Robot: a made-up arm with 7 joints. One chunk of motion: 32 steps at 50 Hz.
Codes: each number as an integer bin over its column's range. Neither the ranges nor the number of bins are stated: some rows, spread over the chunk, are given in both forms.
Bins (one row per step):
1: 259 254 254 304 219 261 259
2: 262 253 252 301 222 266 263
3: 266 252 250 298 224 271 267
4: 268 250 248 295 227 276 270
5: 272 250 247 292 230 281 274
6: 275 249 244 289 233 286 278
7: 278 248 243 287 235 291 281
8: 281 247 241 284 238 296 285
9: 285 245 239 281 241 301 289
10: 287 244 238 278 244 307 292
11: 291 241 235 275 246 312 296
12: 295 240 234 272 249 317 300
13: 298 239 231 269 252 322 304
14: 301 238 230 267 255 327 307
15: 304 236 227 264 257 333 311
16: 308 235 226 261 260 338 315
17: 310 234 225 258 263 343 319
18: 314 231 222 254 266 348 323
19: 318 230 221 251 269 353 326
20: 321 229 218 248 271 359 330
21: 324 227 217 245 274 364 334
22: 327 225 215 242 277 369 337
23: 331 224 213 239 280 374 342
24: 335 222 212 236 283 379 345
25: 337 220 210 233 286 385 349
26: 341 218 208 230 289 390 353
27: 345 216 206 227 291 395 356
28: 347 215 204 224 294 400 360
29: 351 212 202 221 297 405 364
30: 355 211 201 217 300 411 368
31: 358 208 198 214 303 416 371
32: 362 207 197 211 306 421 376
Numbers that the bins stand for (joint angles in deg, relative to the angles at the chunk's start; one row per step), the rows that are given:
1: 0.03 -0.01 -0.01 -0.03 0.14 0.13 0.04
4: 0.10 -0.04 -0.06 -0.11 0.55 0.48 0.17
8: 0.20 -0.07 -0.11 -0.22 1.11 0.95 0.35
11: 0.28 -0.11 -0.16 -0.31 1.52 1.33 0.48
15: 0.38 -0.15 -0.22 -0.42 2.08 1.82 0.65
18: 0.46 -0.19 -0.26 -0.51 2.53 2.17 0.79
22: 0.56 -0.24 -0.32 -0.63 3.09 2.67 0.96
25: 0.64 -0.28 -0.36 -0.72 3.55 3.04 1.10
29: 0.75 -0.34 -0.42 -0.84 4.11 3.51 1.27
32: 0.83 -0.38 -0.46 -0.94 4.57 3.89 1.41
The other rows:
2: 0.05 -0.02 -0.03 -0.05 0.30 0.25 0.09
3: 0.08 -0.03 -0.04 -0.08 0.40 0.36 0.14
5: 0.13 -0.04 -0.07 -0.14 0.70 0.60 0.22
6: 0.15 -0.05 -0.09 -0.17 0.86 0.72 0.26
7: 0.18 -0.06 -0.10 -0.19 0.96 0.83 0.30
9: 0.23 -0.08 -0.13 -0.25 1.26 1.07 0.39
10: 0.25 -0.09 -0.14 -0.28 1.41 1.21 0.43
12: 0.31 -0.12 -0.17 -0.34 1.67 1.44 0.52
13: 0.33 -0.13 -0.19 -0.37 1.82 1.56 0.57
14: 0.36 -0.14 -0.20 -0.39 1.97 1.68 0.60
16: 0.41 -0.16 -0.23 -0.45 2.23 1.94 0.70
17: 0.43 -0.17 -0.24 -0.48 2.38 2.05 0.75
19: 0.49 -0.20 -0.27 -0.54 2.69 2.29 0.83
20: 0.51 -0.21 -0.29 -0.57 2.79 2.43 0.87
21: 0.54 -0.22 -0.30 -0.60 2.94 2.55 0.92
23: 0.59 -0.25 -0.33 -0.66 3.25 2.78 1.02
24: 0.62 -0.26 -0.34 -0.69 3.40 2.90 1.05
26: 0.67 -0.29 -0.37 -0.75 3.70 3.16 1.14
27: 0.70 -0.31 -0.39 -0.78 3.81 3.28 1.18
28: 0.72 -0.32 -0.40 -0.81 3.96 3.39 1.23
30: 0.78 -0.35 -0.43 -0.88 4.26 3.65 1.32
31: 0.80 -0.37 -0.45 -0.91 4.42 3.77 1.36

